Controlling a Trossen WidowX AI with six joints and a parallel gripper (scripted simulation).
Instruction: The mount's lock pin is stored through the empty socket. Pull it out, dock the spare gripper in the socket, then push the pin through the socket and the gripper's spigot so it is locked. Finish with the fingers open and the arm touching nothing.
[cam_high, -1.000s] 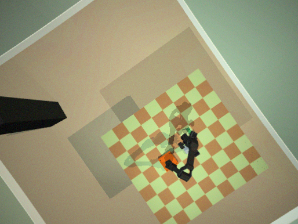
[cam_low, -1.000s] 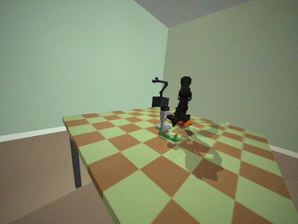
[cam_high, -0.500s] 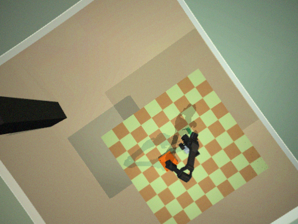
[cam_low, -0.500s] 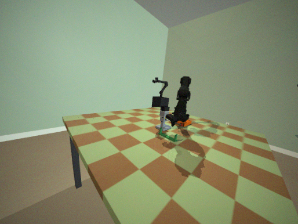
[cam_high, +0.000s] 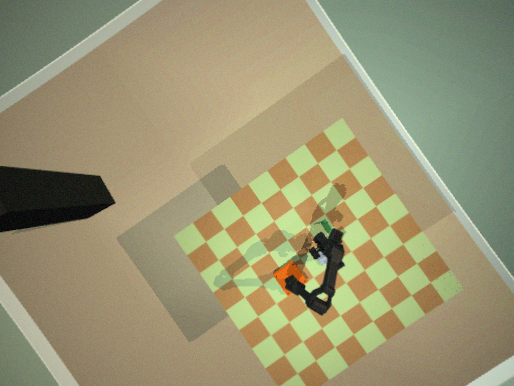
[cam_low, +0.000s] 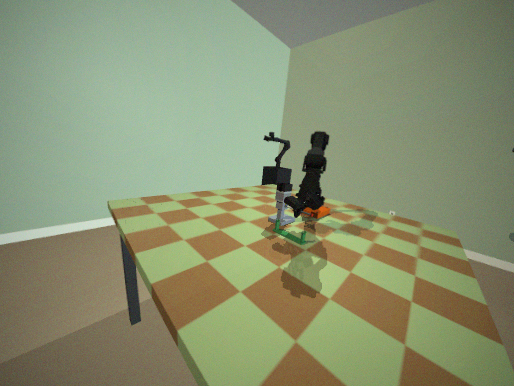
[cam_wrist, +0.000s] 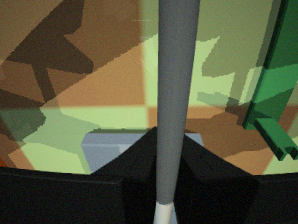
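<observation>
My gripper tip is 8 cm to the left of the mount. Round my gripper tip: green rest 9 cm ahead, 4 cm to the left, 2 cm below; spare gripper 8 cm to the right, 8 cm above.
</observation>
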